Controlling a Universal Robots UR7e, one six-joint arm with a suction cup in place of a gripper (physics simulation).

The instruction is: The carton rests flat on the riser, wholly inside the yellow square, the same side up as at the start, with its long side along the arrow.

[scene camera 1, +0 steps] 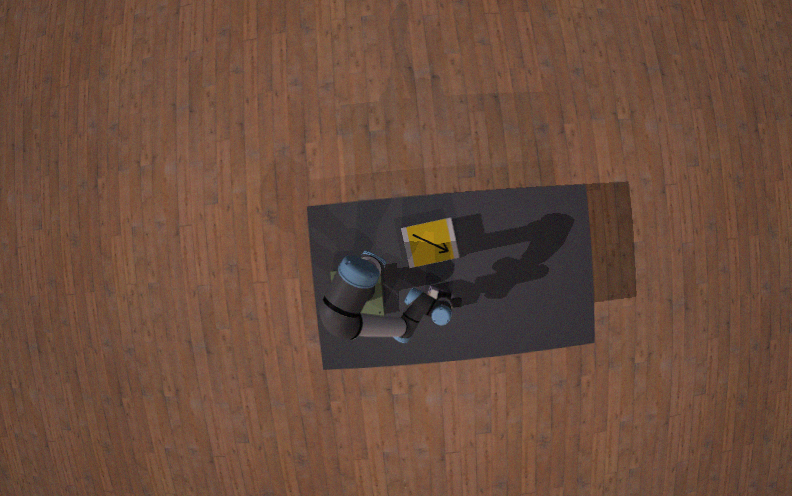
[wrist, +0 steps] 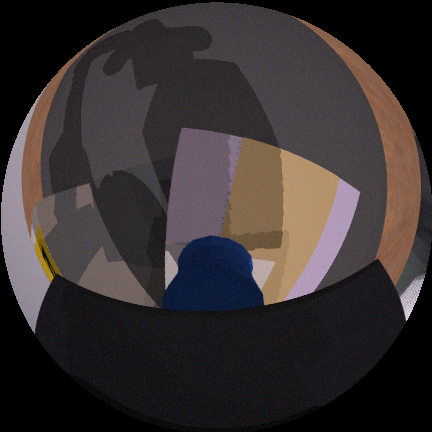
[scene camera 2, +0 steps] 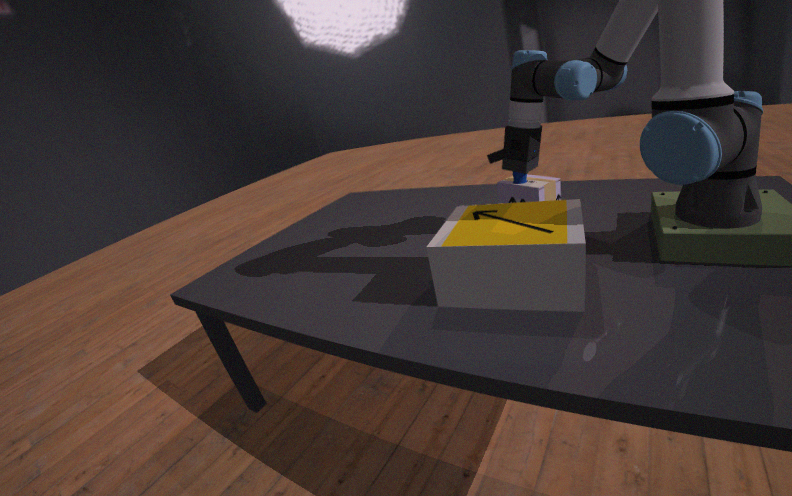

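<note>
The carton, lilac with a tan band and a white label, lies flat on the table just behind the riser. My suction cup is blue and points straight down, with its tip pressed on the carton's top near the label. The grey riser carries the yellow square with a black arrow. Nothing lies on the square. A sliver of the yellow square shows at the left of the wrist view.
The dark grey table stands on a wooden floor. The arm's base and elbow sit at the table's left part, near the riser. Dark shadows of the arm fall across the table top.
</note>
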